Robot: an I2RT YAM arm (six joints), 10 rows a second.
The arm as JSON. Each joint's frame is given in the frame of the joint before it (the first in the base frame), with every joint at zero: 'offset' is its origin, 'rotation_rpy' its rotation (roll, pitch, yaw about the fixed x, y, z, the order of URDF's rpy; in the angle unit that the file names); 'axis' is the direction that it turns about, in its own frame. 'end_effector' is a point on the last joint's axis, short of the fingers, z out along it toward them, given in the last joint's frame.
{
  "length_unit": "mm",
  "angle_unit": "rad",
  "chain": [
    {
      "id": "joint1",
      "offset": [
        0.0,
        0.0,
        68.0
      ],
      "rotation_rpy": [
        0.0,
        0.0,
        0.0
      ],
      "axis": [
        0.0,
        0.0,
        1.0
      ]
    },
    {
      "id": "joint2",
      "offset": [
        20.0,
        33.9,
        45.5
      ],
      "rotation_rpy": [
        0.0,
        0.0,
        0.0
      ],
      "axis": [
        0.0,
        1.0,
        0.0
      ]
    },
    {
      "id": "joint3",
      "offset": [
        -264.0,
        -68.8,
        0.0
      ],
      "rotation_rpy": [
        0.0,
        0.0,
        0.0
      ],
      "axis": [
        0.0,
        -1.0,
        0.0
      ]
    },
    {
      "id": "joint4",
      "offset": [
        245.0,
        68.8,
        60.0
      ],
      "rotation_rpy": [
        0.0,
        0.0,
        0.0
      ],
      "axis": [
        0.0,
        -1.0,
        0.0
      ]
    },
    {
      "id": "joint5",
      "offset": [
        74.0,
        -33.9,
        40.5
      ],
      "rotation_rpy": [
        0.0,
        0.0,
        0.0
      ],
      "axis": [
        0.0,
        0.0,
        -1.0
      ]
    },
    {
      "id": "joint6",
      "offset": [
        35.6,
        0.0,
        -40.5
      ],
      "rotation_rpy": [
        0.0,
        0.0,
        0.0
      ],
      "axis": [
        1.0,
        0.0,
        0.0
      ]
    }
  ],
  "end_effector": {
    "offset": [
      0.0,
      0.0,
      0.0
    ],
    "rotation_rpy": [
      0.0,
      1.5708,
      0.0
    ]
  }
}
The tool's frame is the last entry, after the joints.
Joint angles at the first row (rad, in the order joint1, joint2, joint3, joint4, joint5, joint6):
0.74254, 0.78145, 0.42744, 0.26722, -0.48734, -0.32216
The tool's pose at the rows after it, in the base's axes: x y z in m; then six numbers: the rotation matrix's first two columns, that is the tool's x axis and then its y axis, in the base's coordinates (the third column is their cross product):
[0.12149, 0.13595, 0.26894, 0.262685, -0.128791, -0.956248, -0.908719, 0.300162, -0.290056]
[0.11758, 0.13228, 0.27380, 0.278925, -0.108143, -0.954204, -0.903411, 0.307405, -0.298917]
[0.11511, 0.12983, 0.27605, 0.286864, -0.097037, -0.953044, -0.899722, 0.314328, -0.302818]
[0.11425, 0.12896, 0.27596, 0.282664, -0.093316, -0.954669, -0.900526, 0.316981, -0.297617]
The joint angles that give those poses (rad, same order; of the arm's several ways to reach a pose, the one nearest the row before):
0.74942, 0.73759, 0.42783, 0.26647, -0.49037, -0.31491
0.74943, 0.70366, 0.42747, 0.26265, -0.48961, -0.30995
0.74940, 0.68188, 0.42514, 0.25998, -0.48620, -0.30613
0.74938, 0.67425, 0.42210, 0.25845, -0.48469, -0.29927

